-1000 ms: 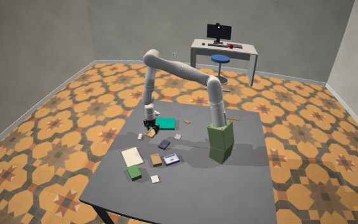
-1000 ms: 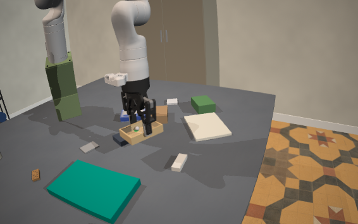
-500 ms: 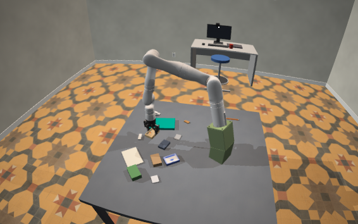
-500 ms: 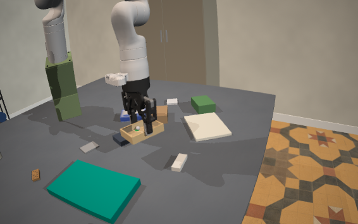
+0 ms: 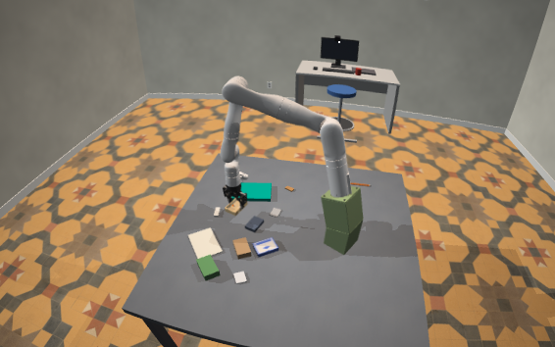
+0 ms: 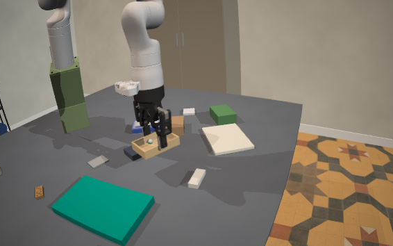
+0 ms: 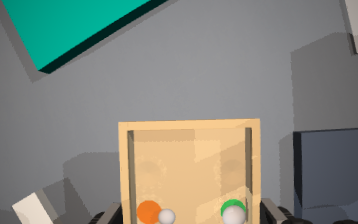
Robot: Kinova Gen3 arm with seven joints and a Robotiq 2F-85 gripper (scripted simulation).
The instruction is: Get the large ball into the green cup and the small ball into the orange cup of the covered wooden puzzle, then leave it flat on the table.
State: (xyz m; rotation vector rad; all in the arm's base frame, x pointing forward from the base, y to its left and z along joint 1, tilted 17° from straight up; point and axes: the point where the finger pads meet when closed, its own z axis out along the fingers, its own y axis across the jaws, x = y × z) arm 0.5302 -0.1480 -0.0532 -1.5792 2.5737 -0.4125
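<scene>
My gripper is now 2 cm above the covered wooden puzzle. Also, from my hand: small white block (12 cm ahead, 8 cm below, 2 cm to the right); dark blue block (10 cm behind, 8 cm below, 6 cm to the left); grey tile (20 cm behind, 9 cm below, 4 cm to the right).
</scene>
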